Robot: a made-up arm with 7 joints. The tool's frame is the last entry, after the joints. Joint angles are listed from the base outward. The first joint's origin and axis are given. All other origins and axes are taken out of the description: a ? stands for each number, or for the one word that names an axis. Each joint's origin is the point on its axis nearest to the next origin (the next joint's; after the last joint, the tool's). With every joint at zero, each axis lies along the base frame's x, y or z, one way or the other. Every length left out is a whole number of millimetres.
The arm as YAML. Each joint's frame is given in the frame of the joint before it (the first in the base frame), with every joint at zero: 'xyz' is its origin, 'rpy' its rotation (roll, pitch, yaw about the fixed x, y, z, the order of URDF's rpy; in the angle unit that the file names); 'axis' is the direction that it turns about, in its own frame. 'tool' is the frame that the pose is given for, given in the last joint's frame.
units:
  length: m
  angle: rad
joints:
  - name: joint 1
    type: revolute
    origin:
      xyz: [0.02, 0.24, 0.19]
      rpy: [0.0, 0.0, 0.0]
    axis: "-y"
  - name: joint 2
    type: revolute
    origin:
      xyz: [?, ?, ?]
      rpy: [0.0, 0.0, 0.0]
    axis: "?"
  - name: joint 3
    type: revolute
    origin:
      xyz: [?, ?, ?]
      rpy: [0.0, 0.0, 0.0]
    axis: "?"
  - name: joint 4
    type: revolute
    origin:
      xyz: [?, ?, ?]
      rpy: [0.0, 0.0, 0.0]
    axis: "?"
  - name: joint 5
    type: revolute
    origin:
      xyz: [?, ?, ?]
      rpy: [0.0, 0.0, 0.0]
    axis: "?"
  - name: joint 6
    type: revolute
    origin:
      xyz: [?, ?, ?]
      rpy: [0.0, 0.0, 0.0]
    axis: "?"
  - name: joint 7
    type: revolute
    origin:
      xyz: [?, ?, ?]
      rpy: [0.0, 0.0, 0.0]
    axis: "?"
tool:
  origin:
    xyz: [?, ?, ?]
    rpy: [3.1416, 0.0, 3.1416]
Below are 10 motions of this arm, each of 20 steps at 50 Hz.
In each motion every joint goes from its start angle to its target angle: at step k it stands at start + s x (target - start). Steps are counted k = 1, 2, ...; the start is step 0. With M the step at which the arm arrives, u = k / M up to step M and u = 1 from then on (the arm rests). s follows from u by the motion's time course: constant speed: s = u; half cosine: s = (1 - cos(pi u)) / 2; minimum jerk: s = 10 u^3 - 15 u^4 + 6 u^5.
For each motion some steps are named. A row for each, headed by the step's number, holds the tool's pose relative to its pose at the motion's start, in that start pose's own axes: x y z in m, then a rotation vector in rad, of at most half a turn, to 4 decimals.
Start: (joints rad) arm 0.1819 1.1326 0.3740 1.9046 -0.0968 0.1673 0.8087
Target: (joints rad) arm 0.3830 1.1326 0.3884 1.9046 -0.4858 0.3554 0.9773
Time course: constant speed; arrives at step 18
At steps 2, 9, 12, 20:
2: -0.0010 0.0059 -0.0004 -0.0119 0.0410 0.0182
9: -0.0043 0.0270 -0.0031 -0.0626 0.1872 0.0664
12: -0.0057 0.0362 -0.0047 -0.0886 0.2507 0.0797
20: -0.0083 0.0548 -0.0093 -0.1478 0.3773 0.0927

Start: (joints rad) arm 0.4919 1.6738 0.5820 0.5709 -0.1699 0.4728 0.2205
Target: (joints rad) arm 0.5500 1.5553 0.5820 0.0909 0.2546 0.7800 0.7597
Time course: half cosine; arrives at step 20
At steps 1, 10, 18, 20:
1: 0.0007 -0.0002 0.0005 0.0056 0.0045 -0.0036
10: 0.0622 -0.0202 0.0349 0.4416 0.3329 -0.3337
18: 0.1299 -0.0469 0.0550 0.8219 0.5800 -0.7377
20: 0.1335 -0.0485 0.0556 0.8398 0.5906 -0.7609

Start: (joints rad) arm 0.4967 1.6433 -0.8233 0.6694 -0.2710 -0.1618 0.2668
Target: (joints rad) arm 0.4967 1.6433 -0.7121 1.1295 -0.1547 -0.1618 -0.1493
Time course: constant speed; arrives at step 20
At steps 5, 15, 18, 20:
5: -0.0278 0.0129 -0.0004 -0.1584 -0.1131 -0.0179
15: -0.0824 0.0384 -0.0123 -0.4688 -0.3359 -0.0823
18: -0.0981 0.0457 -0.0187 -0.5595 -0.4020 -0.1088
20: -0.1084 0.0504 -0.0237 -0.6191 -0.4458 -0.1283

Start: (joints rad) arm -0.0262 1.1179 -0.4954 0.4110 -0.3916 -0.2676 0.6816
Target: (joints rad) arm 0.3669 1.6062 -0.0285 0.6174 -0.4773 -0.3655 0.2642
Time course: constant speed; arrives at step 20
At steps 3, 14, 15, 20:
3: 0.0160 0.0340 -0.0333 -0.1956 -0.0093 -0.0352
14: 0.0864 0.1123 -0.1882 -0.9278 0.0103 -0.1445
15: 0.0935 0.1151 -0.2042 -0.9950 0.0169 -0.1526
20: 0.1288 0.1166 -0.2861 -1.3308 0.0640 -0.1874

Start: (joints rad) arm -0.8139 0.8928 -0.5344 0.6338 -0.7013 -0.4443 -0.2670
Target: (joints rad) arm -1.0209 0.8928 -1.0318 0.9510 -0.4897 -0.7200 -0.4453
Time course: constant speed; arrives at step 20
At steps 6, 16, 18, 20:
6: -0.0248 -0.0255 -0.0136 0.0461 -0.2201 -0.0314
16: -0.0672 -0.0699 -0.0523 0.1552 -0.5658 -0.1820
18: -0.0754 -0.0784 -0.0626 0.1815 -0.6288 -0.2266
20: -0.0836 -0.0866 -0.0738 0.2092 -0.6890 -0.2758

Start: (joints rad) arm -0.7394 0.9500 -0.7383 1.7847 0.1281 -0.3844 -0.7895
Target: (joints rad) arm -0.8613 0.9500 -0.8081 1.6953 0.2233 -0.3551 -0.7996
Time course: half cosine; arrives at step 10
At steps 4, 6, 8, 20:
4: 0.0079 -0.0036 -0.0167 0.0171 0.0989 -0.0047
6: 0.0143 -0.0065 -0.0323 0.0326 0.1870 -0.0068
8: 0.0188 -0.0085 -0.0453 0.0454 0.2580 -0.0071
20: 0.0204 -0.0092 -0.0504 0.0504 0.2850 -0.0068

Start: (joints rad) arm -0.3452 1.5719 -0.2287 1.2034 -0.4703 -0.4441 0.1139
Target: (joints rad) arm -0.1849 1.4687 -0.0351 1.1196 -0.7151 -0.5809 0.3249
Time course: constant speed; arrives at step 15
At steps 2, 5, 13, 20:
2: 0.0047 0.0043 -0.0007 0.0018 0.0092 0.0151
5: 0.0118 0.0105 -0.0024 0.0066 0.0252 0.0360
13: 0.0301 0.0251 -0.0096 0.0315 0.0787 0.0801
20: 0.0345 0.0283 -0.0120 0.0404 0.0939 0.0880

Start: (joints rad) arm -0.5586 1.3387 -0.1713 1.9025 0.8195 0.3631 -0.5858
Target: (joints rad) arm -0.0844 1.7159 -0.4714 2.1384 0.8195 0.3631 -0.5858
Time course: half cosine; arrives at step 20
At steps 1, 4, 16, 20:
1: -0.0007 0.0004 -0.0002 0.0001 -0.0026 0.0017
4: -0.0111 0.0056 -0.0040 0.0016 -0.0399 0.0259
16: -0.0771 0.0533 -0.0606 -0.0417 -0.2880 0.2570
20: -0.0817 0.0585 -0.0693 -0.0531 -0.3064 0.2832

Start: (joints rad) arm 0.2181 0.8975 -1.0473 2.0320 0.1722 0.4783 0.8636
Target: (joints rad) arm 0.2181 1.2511 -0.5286 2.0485 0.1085 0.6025 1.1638
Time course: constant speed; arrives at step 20
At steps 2, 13, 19, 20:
2: 0.0037 0.0071 -0.0116 -0.0290 0.0379 -0.0129
13: 0.0155 0.0376 -0.0838 -0.1894 0.2454 -0.0833
19: 0.0137 0.0475 -0.1271 -0.2786 0.3557 -0.1196
20: 0.0128 0.0487 -0.1345 -0.2936 0.3737 -0.1254

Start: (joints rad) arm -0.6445 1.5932 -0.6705 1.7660 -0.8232 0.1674 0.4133
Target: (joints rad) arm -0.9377 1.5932 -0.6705 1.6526 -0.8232 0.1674 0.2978
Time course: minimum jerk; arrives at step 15
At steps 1, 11, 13, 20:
1: -0.0001 -0.0002 0.0001 0.0004 -0.0003 0.0001
11: -0.0277 -0.0596 0.0098 0.1438 -0.1122 0.0502
13: -0.0308 -0.0669 0.0098 0.1604 -0.1253 0.0570
20: -0.0314 -0.0682 0.0098 0.1635 -0.1278 0.0583

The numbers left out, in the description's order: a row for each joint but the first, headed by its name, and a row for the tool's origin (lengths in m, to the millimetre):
joint 2: xyz 0.05 0.0 0.02, axis +x
joint 3: xyz 0.0 0.02 -0.29, axis +z
joint 4: xyz -0.02 -0.04 0.0, axis -y
joint 5: xyz 0.01 0.0 -0.27, axis +z
joint 6: xyz -0.02 -0.02 0.0, axis +y
joint 7: xyz 0.04 0.0 0.02, axis -x
tool: xyz 0.0 -0.01 0.0

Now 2 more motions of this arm.
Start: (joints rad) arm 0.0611 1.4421 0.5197 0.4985 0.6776 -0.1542 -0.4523
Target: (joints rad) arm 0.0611 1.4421 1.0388 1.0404 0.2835 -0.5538 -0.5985
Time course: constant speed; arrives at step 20
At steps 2, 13, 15, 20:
2: -0.0151 -0.0039 -0.0022 -0.0032 -0.0851 -0.0506
13: -0.0992 -0.0014 -0.0159 -0.0934 -0.5794 -0.3305
15: -0.1137 0.0030 -0.0188 -0.1220 -0.6732 -0.3790
20: -0.1481 0.0188 -0.0271 -0.2078 -0.9118 -0.4925

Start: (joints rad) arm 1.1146 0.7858 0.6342 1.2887 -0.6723 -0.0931 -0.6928
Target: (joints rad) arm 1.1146 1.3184 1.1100 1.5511 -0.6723 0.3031 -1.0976
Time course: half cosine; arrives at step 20
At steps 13, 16, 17, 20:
13: -0.0166 0.1471 0.1874 -0.8981 -0.0260 0.2331
16: -0.0349 0.1926 0.2190 -1.1242 -0.0358 0.2551
17: -0.0398 0.2033 0.2252 -1.1766 -0.0379 0.2581
20: -0.0467 0.2178 0.2329 -1.2462 -0.0404 0.2608

